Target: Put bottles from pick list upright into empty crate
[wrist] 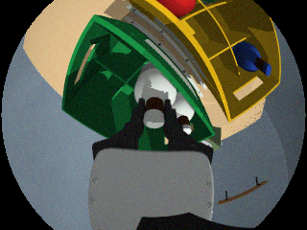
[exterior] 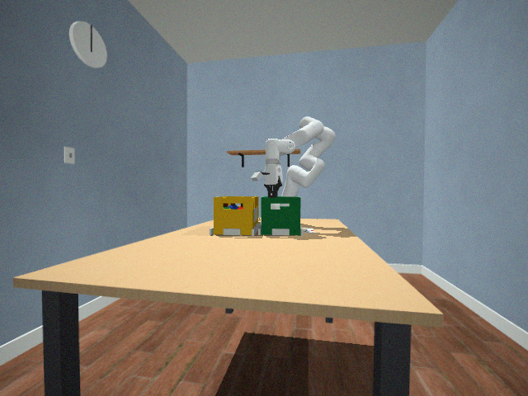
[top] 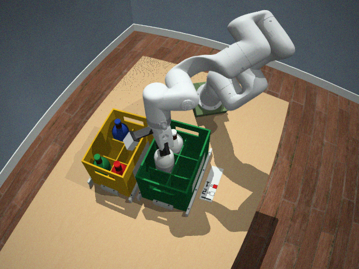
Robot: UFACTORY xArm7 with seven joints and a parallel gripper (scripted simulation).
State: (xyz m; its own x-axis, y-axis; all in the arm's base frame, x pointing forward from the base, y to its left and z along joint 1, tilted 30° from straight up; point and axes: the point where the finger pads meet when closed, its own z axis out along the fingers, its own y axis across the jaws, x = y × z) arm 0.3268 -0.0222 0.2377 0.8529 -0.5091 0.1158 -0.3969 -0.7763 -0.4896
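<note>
Right now my hand is 10 cm above the green crate, 4 cm to the right of it and 2 cm past it. From my hand the other things lie so: red-labelled bottle (15 cm ahead, 10 cm below, 9 cm to the right); blue bottle (24 cm to the right, 10 cm below, 1 cm ahead); yellow crate (16 cm to the right, 10 cm below, 8 cm ahead).
</note>
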